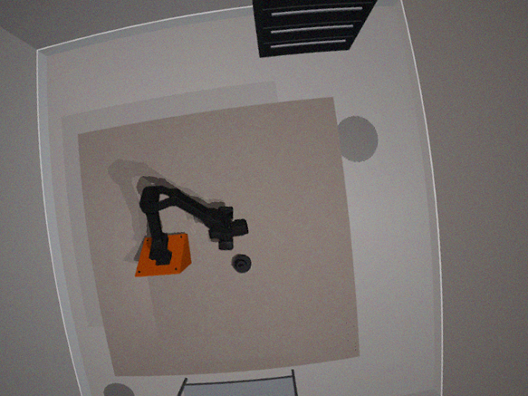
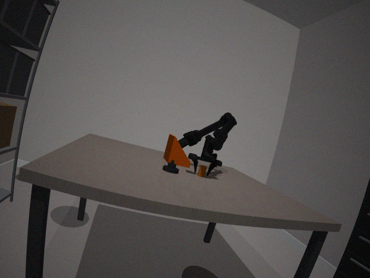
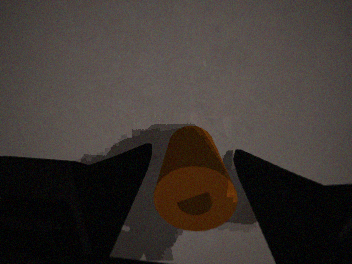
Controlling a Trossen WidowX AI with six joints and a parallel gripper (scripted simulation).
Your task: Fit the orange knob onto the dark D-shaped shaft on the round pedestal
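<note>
Now: gripper tip 4 cm short of the round dark pedestal, 18 cm to the left of it and 2 cm below it. Round my gripper tip: orange knob: 2 cm above.
</note>
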